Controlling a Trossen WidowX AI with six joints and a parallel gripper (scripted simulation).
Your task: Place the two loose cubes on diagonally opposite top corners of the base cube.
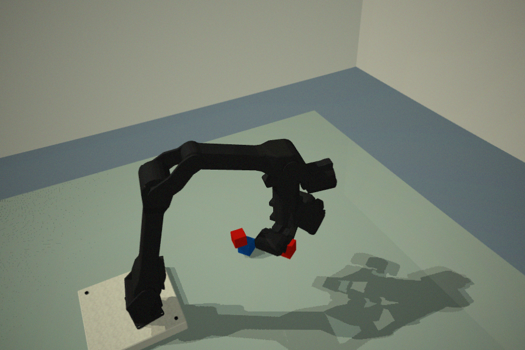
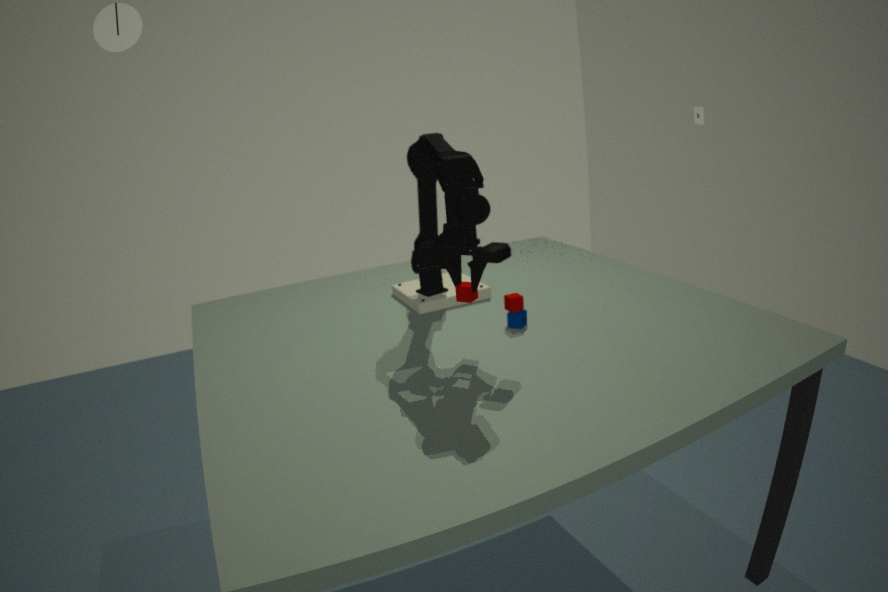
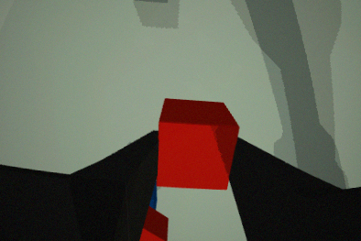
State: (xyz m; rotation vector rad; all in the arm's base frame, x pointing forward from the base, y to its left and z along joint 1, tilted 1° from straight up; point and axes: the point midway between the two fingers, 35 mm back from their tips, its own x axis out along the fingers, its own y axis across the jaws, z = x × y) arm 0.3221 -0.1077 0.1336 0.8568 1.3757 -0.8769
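My gripper tip is now 20 mm past the blue base cube, 150 mm to the right of it and 110 mm above it.
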